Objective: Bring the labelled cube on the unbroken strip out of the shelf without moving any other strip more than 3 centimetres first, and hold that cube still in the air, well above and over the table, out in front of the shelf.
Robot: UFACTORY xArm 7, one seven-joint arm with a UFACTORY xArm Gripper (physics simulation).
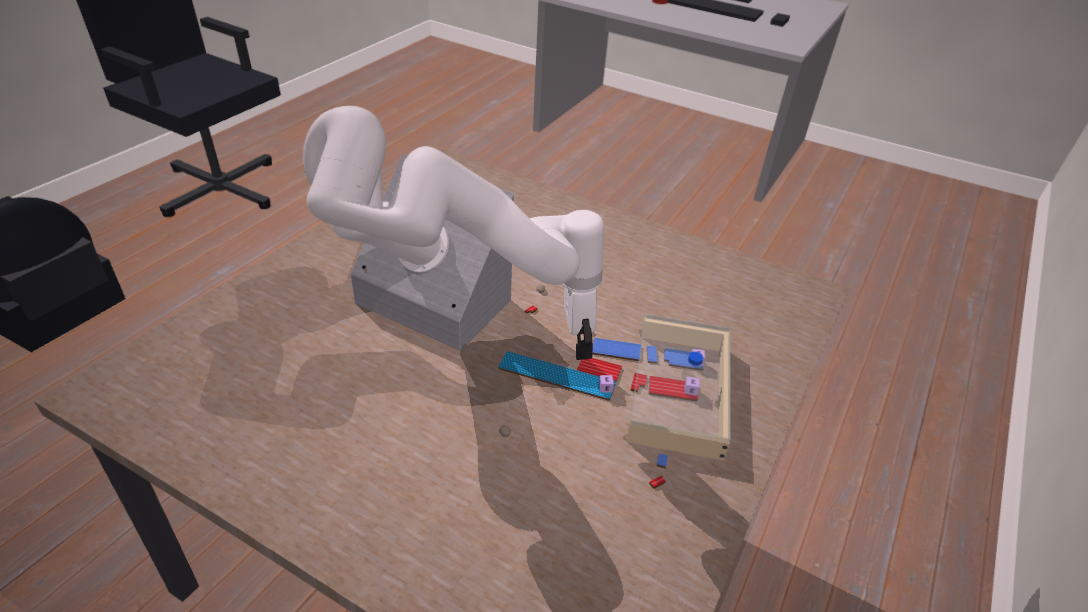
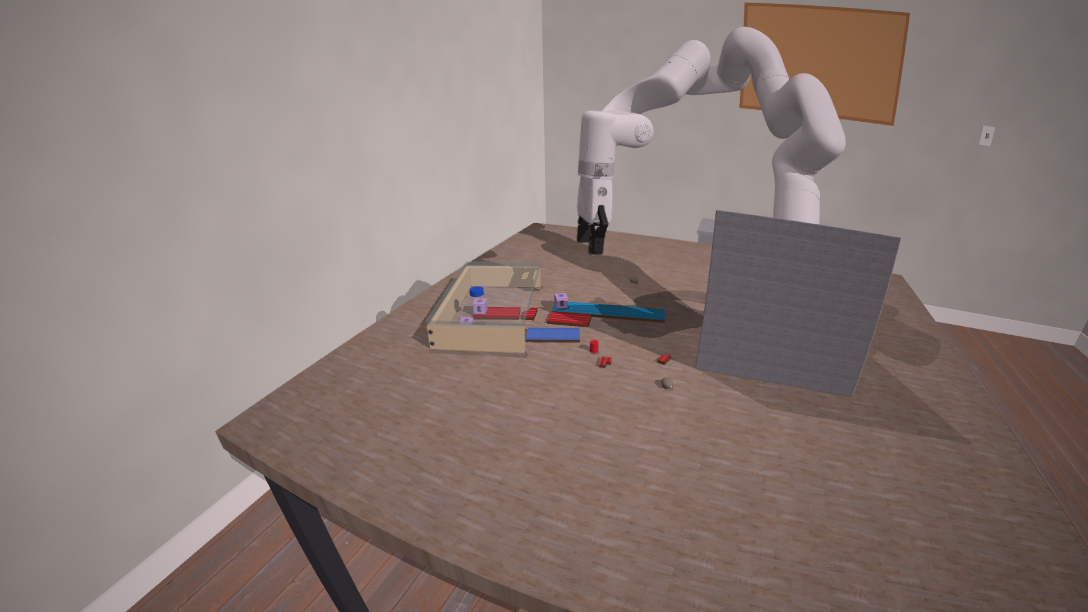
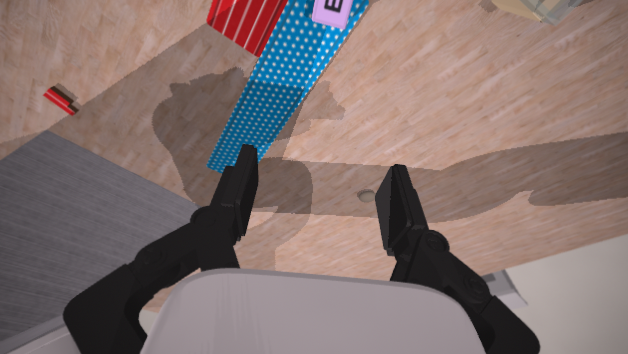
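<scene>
The unbroken dotted blue strip [image 1: 547, 371] [image 2: 620, 311] [image 3: 275, 95] lies on the table in front of the shelf. A lilac cube with a dark letter [image 1: 606, 382] [image 2: 560, 300] [image 3: 331, 10] stands on its shelf-side end, outside the shelf [image 1: 677, 439] [image 2: 479, 338]. My gripper [image 1: 583, 356] [image 2: 595, 249] [image 3: 321, 172] is open and empty, above the table, pointing down. A broken red strip has a piece [image 1: 668, 387] [image 2: 498, 312] inside the shelf with a lilac cube [image 1: 692, 385] [image 2: 480, 306]. A broken plain blue strip [image 1: 617, 348] [image 2: 553, 334] reaches inside; its cube [image 2: 466, 321] is partly hidden.
A red strip piece [image 1: 599, 369] [image 2: 569, 319] [image 3: 247, 22] lies beside the dotted strip. A blue disc [image 1: 695, 358] [image 2: 477, 291] is in the shelf. Small red bits [image 1: 657, 481] [image 2: 664, 358] [image 3: 60, 101] and stones [image 1: 504, 430] [image 2: 667, 383] [image 3: 366, 195] lie around. The grey base [image 2: 798, 304] stands behind.
</scene>
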